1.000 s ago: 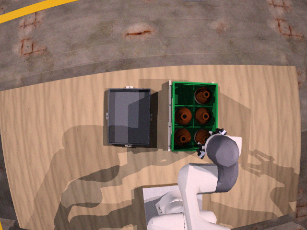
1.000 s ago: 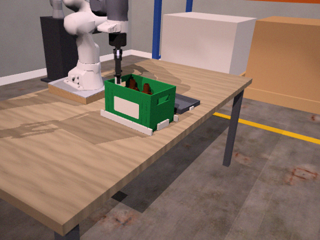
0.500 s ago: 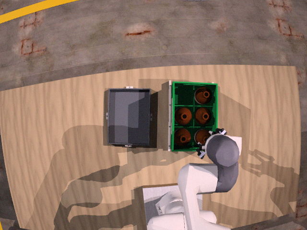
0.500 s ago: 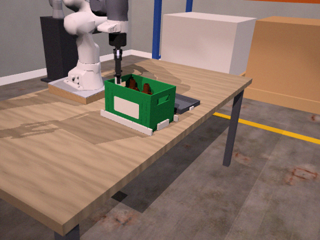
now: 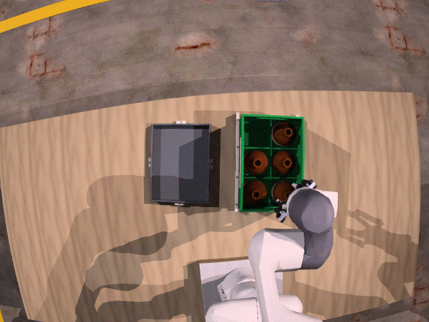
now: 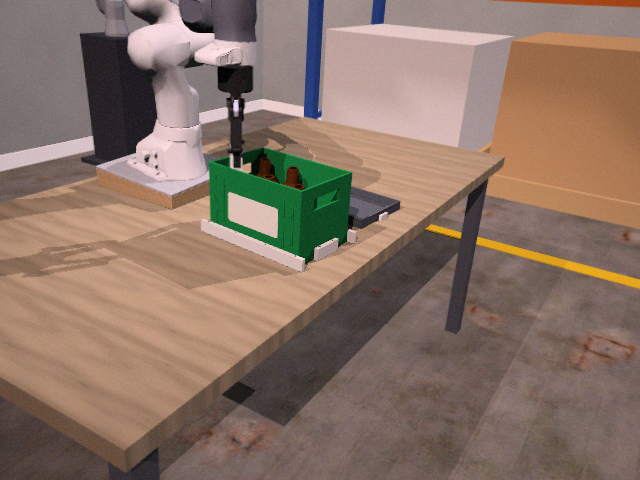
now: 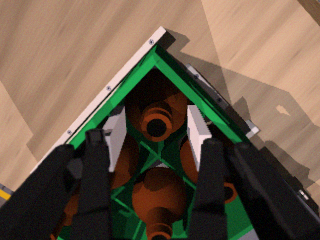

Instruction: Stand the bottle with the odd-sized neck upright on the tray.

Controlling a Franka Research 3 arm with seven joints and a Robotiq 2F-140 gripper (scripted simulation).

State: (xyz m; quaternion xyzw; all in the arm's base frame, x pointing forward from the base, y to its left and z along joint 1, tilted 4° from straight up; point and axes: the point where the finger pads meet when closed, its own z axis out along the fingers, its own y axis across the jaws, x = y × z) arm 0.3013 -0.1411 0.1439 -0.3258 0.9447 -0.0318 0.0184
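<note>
My hand is 100 mm short of the green crate, 40 mm to the right of it and 90 mm above it. Also, from my hand: dark grey tray: 130 mm ahead, 320 mm to the left, 160 mm below; brown bottle: 180 mm ahead, 20 mm to the right, 90 mm below.
</note>
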